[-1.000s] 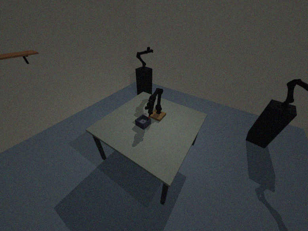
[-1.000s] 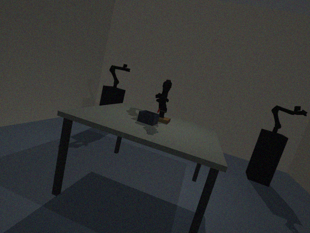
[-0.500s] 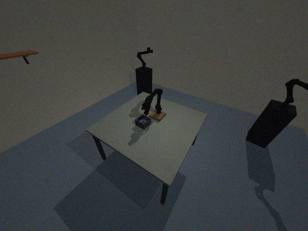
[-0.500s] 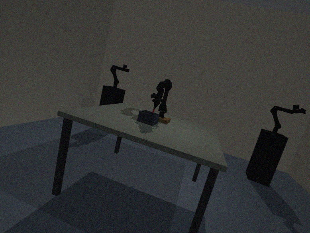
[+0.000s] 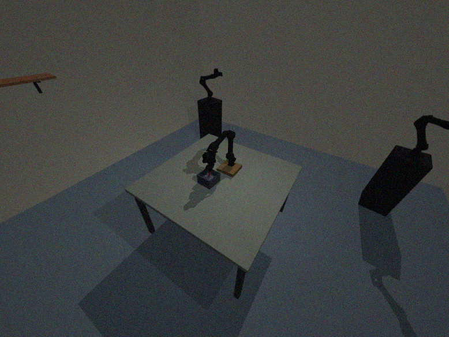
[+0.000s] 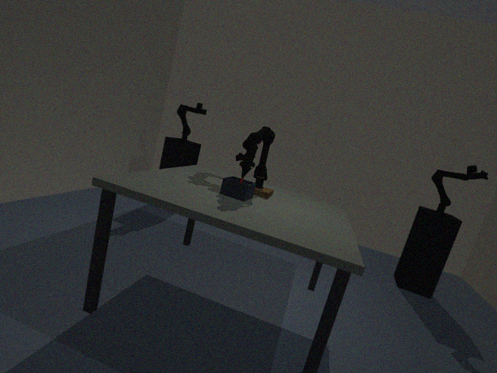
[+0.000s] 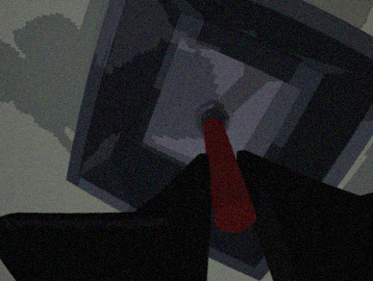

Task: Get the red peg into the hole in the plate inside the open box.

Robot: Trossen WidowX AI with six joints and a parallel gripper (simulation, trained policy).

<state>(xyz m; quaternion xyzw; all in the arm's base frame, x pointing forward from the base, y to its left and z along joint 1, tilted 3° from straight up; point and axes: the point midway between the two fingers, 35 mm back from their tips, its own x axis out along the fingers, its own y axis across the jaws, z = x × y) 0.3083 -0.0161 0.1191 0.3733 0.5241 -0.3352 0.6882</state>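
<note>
Right now my gripper tip is 1 cm above the red peg. The rest, counted from my gripper tip: plate: 1 cm ahead, 7 cm below; then dark blue box: 1 cm ahead, 9 cm below.
</note>
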